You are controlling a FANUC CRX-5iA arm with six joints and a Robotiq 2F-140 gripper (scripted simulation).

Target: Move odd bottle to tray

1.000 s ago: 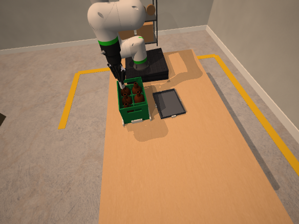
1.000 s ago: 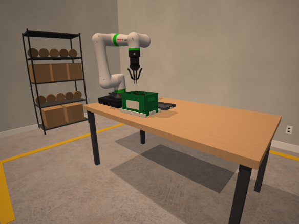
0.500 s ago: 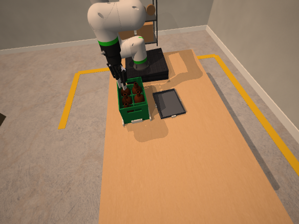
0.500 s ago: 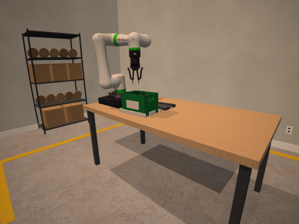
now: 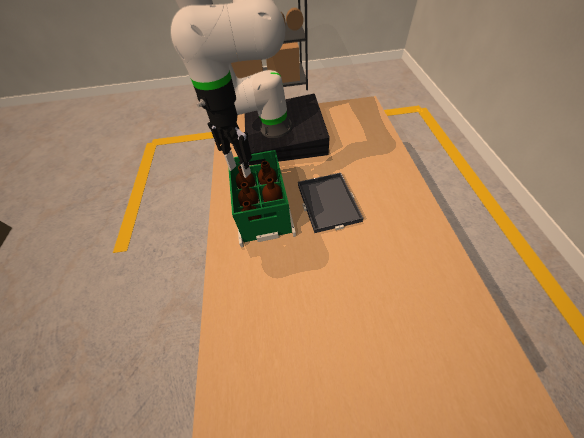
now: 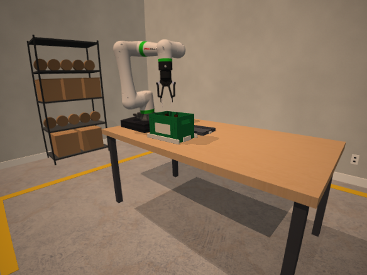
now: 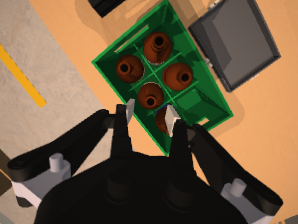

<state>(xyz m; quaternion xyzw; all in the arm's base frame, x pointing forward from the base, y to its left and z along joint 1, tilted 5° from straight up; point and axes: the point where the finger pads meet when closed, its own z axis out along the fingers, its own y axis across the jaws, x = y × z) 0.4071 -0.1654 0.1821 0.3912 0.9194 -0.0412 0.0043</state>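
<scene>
The green crate lies 4 cm to the left of my hand and 17 cm below it. Also, from my hand: dark grey tray 3 cm ahead, 31 cm to the left, 24 cm below; then glass bottle 9 cm behind, 9 cm to the left, 17 cm below.
</scene>
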